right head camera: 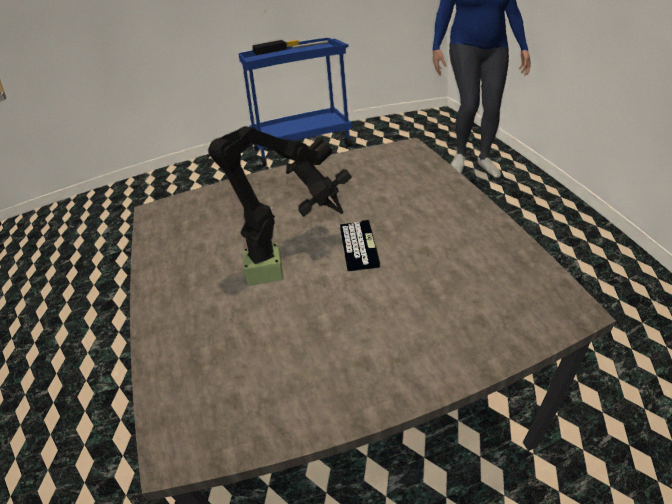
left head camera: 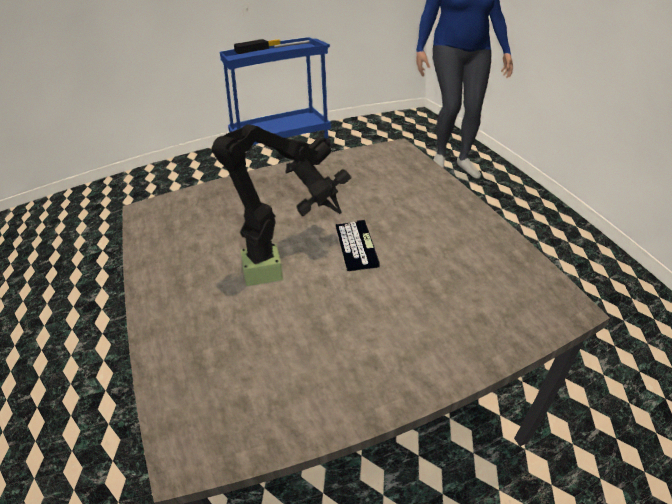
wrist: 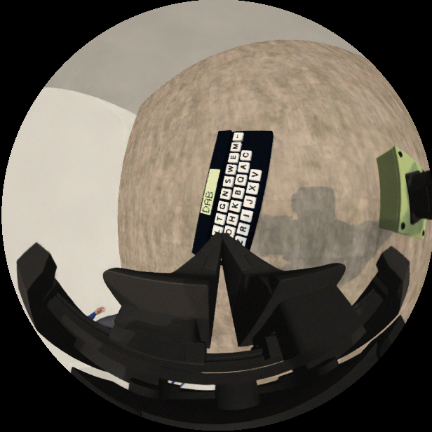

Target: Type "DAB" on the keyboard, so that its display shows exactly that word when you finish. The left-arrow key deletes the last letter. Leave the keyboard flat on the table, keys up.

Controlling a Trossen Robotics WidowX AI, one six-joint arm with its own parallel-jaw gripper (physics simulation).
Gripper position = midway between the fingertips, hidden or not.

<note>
In view: my gripper (left head camera: 340, 213) and a dark keyboard (right head camera: 360, 232).
My gripper shows as well in the right head camera view (right head camera: 342, 213) and in the wrist view (wrist: 220, 237).
</note>
